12 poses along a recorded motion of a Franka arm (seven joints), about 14 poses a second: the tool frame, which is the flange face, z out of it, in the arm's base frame.
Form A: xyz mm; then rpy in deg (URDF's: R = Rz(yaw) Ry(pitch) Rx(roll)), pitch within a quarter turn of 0, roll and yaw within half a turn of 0.
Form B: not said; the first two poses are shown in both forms.
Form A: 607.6, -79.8, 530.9, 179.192, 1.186, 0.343
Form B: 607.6, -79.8, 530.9; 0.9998, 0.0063, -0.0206; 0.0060, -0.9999, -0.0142; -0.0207, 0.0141, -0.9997
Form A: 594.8, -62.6, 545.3, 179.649, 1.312, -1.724
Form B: 594.8, -62.6, 545.3; 0.9993, -0.0299, -0.0231; -0.0301, -0.9995, -0.0054; -0.0229, 0.0061, -0.9997
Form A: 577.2, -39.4, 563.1, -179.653, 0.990, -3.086
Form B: 577.2, -39.4, 563.1; 0.9984, -0.0539, -0.0169; -0.0538, -0.9985, 0.0070; -0.0173, -0.0061, -0.9998
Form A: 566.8, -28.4, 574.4, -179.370, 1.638, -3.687
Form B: 566.8, -28.4, 574.4; 0.9975, -0.0646, -0.0278; -0.0643, -0.9978, 0.0128; -0.0286, -0.0110, -0.9995
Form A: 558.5, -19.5, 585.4, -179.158, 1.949, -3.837
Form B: 558.5, -19.5, 585.4; 0.9972, -0.0674, -0.0329; -0.0669, -0.9976, 0.0169; -0.0340, -0.0147, -0.9993
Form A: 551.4, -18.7, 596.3, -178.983, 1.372, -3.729
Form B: 551.4, -18.7, 596.3; 0.9976, -0.0655, -0.0227; -0.0650, -0.9977, 0.0193; -0.0239, -0.0177, -0.9996
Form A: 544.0, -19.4, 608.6, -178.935, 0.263, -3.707
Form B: 544.0, -19.4, 608.6; 0.9979, -0.0647, -0.0034; -0.0647, -0.9977, 0.0188; -0.0046, -0.0186, -0.9998
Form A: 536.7, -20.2, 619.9, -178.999, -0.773, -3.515
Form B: 536.7, -20.2, 619.9; 0.9980, -0.0611, 0.0145; -0.0613, -0.9980, 0.0166; 0.0135, -0.0175, -0.9998
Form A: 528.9, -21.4, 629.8, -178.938, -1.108, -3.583
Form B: 528.9, -21.4, 629.8; 0.9979, -0.0621, 0.0205; -0.0625, -0.9979, 0.0173; 0.0193, -0.0185, -0.9996
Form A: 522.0, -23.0, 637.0, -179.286, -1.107, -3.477
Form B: 522.0, -23.0, 637.0; 0.9980, -0.0604, 0.0200; -0.0606, -0.9981, 0.0113; 0.0193, -0.0125, -0.9997
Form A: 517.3, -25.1, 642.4, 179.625, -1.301, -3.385
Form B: 517.3, -25.1, 642.4; 0.9980, -0.0592, 0.0223; -0.0590, -0.9982, -0.0079; 0.0227, 0.0065, -0.9997
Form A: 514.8, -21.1, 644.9, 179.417, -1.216, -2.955
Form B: 514.8, -21.1, 644.9; 0.9984, -0.0518, 0.0207; -0.0515, -0.9986, -0.0113; 0.0212, 0.0102, -0.9997
